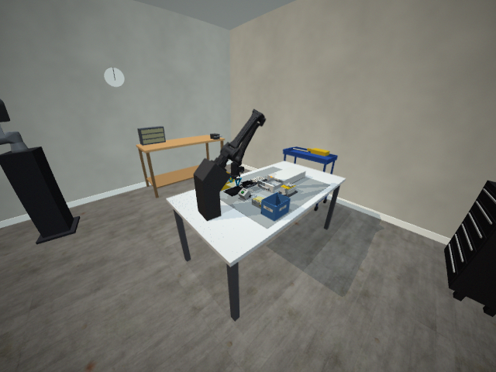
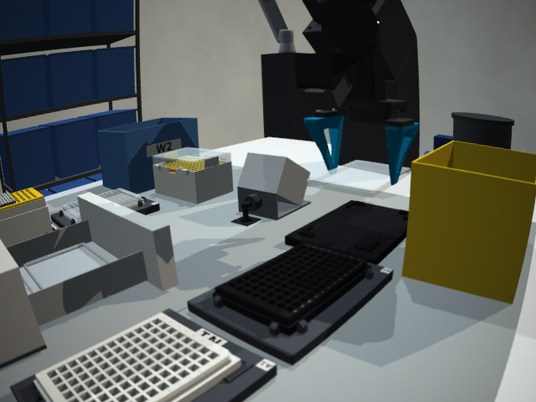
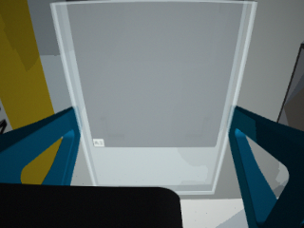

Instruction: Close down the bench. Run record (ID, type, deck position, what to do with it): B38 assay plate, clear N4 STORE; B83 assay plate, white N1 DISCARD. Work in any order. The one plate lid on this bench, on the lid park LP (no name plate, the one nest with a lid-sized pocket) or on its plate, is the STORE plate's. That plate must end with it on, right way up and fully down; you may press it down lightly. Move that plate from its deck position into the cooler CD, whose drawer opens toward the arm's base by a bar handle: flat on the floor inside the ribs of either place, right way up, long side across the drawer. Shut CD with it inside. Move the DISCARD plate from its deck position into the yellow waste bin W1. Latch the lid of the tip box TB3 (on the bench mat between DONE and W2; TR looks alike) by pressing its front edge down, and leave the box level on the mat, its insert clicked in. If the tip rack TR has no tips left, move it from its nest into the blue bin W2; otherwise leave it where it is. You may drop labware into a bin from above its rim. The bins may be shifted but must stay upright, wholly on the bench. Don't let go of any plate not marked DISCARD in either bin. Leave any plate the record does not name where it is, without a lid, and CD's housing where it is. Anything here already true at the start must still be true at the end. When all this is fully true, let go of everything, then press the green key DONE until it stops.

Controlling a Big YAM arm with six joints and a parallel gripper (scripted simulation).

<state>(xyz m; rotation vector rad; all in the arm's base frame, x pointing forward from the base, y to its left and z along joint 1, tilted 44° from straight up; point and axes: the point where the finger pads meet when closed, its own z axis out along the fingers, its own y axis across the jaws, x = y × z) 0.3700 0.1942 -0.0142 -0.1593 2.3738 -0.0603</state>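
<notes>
The black lid park lies 7 cm below my hand. Round my hand: yellow bin W1 (16 cm to the left, 4 cm below, 3 cm behind); grey done key housing (16 cm to the right, 3 cm below); clear plate lid (right at my hand).
</notes>
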